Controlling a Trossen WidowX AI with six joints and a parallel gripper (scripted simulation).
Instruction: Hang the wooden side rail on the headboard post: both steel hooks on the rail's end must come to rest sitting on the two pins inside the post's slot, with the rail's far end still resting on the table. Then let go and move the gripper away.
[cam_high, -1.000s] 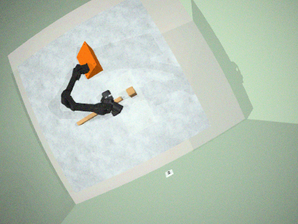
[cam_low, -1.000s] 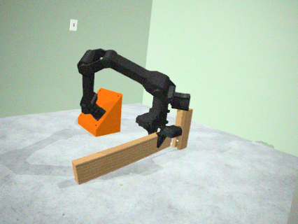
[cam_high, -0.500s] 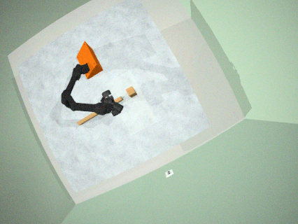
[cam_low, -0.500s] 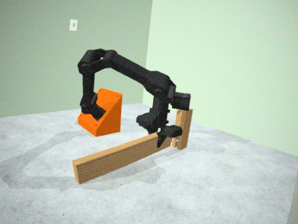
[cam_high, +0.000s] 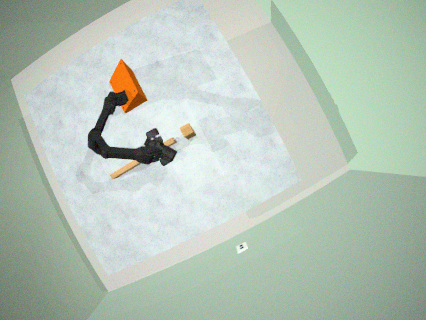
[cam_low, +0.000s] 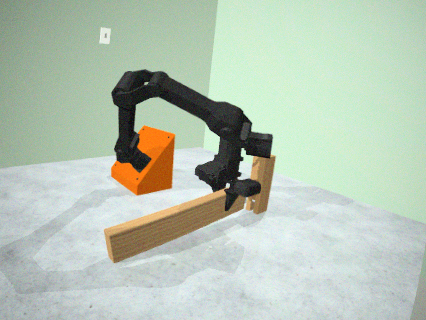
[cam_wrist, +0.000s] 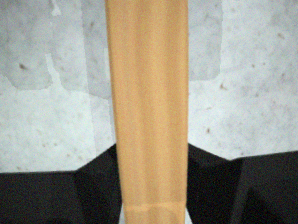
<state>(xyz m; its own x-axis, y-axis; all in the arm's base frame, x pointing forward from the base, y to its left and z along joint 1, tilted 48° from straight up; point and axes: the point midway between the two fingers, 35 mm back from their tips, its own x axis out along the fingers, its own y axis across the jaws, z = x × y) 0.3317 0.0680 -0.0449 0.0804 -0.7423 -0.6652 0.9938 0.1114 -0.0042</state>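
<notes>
Now: gripper tip 10 mm past the headboard post, 160 mm to the right of it and 40 mm below it.
</notes>
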